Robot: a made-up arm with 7 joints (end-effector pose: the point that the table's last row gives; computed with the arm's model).
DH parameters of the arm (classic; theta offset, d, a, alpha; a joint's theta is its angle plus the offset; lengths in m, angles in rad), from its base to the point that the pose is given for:
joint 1: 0 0.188 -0.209 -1.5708
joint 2: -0.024 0 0.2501 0
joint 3: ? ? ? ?
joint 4: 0 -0.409 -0.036 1.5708
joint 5: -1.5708 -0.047 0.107 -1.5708
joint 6: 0 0.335 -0.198 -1.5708
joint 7: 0 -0.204 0.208 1.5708
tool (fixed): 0 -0.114 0 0
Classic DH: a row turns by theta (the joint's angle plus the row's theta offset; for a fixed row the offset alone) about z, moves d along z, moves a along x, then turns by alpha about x.
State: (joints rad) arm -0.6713 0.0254 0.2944 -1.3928 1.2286 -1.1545 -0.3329
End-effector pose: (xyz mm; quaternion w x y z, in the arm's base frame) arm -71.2 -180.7 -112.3 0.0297 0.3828 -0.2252 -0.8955
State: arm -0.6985 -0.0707 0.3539 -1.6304 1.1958 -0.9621 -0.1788
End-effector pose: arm -42.1 -204.7 -123.9 0.0326 0.5004 -0.2327 -0.8333
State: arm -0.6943 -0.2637 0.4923 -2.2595 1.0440 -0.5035 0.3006
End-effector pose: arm 82.5 -226.0 -111.6 0.0561 0.7995 -0.2320 -0.5513
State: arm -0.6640 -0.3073 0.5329 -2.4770 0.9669 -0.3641 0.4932
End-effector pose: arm 129.2 -213.5 -85.3 0.0607 0.8822 -0.2257 -0.4087
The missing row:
joint 3: -1.5468 -0.172 -0.213 1.5708
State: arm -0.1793 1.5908 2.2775 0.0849 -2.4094 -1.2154 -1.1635
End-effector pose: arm -471.6 -132.1 874.3 0.6320 -0.3404 -0.3997 -0.5700
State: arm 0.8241 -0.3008 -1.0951 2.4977 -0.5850 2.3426 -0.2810
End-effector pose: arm 594.9 203.1 943.7 0.8193 -0.4165 0.1543 0.3626
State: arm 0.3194 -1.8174 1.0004 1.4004 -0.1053 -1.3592 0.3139
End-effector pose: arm 118.2 6.0 511.1 0.5687 -0.0903 -0.5250 -0.6268
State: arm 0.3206 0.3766 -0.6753 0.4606 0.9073 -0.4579 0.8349
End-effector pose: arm 407.1 -142.7 -45.9 0.9762 0.0020 -0.2163 0.0154
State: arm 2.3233 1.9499 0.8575 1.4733 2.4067 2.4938 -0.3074
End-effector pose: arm 538.5 -189.0 360.8 0.7445 -0.6170 -0.2142 -0.1386
